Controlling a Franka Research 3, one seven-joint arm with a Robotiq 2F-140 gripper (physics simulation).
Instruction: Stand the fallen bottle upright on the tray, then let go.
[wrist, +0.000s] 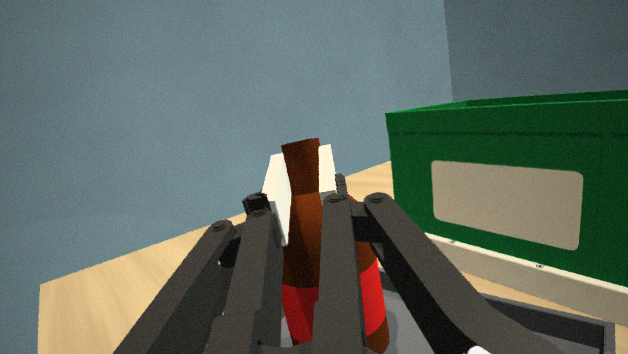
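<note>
A brown bottle with a red label (304, 220) stands about upright at the middle of the wrist view, its neck up and its base low in the view. My gripper (304, 168) is shut on the bottle's neck, with a white pad on each side of it. The grey tray (609, 337) with a dark inner edge shows at the lower right and behind the bottle's lower part. The bottle's base is partly hidden by the finger links and cut by the view's lower edge, so I cannot tell whether it touches the tray.
A green crate (410, 175) with a beige panel (507, 205) stands at the right, behind the tray. A pale strip (525, 275) runs along the crate's foot. The wooden table top (125, 280) shows at the left, with its edge against a blue-grey wall (175, 100).
</note>
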